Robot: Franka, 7 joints.
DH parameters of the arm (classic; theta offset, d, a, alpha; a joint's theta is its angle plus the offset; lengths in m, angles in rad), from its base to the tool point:
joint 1: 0 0.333 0 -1.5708
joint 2: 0 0 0 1.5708
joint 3: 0 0.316 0.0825 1.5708
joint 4: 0 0 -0.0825 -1.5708
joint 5: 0 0.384 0 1.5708
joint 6: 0 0 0.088 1.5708
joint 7: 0 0.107 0 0
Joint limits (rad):
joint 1: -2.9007..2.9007
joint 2: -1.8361..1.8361
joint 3: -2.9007..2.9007
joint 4: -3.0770..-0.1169
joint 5: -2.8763..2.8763
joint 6: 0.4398..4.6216
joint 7: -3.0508..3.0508
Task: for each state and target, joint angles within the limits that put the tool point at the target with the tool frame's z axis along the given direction. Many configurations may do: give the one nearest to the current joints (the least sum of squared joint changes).
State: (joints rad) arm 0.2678 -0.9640 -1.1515 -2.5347 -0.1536 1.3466 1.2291
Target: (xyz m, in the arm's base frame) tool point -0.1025 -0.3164 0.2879 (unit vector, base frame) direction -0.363 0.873 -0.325
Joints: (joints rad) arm -0.1259 -0.6532 -1.5292 -2.4318 -0.7113 0.9635 1.2291
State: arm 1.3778 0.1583 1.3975 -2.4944 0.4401 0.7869 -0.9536
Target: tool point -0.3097 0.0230 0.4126 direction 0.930 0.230 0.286
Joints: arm 1.6410 1.0308 1.5674 -2.2787 0.3794 0.4398 -0.9536
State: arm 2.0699 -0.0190 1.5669 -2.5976 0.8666 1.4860 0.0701
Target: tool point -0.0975 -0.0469 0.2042 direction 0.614 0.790 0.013
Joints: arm 2.5651 -0.4967 1.5888 -3.0398 0.0867 1.4179 0.0701
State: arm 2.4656 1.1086 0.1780 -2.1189 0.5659 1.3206 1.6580
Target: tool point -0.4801 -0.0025 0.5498 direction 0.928 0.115 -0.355
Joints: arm 2.8465 0.2691 0.4007 -1.3989 -0.1540 0.4398 1.6580
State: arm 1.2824 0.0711 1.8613 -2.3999 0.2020 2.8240 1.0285
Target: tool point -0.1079 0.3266 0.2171 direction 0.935 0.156 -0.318
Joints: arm 0.5914 -0.9069 1.6953 -2.7584 -0.3098 2.2836 1.0285
